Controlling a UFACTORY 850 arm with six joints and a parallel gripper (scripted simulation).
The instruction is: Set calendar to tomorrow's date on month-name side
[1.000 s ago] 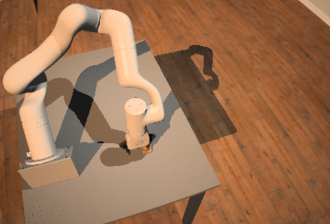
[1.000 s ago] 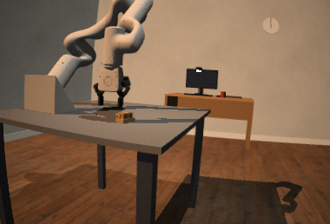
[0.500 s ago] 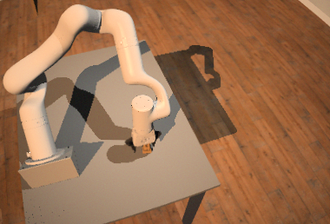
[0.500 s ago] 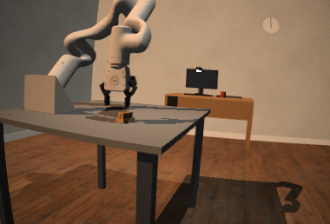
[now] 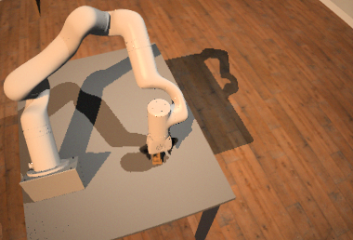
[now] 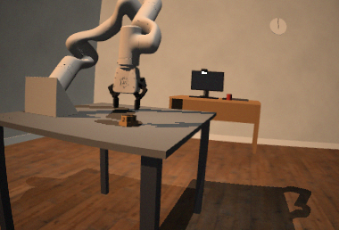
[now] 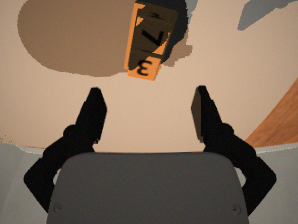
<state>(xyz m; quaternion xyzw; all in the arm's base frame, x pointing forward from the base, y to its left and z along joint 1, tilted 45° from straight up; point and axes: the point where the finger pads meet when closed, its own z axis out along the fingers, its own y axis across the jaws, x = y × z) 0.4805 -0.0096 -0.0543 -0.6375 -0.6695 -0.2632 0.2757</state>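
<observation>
Now: hand 5 cm above the orange cube and 1 cm to the right of it. Round my hand: calendar cube (5 cm to the left, 5 cm below); orange tray (7 cm below, 3 cm to the left).
</observation>
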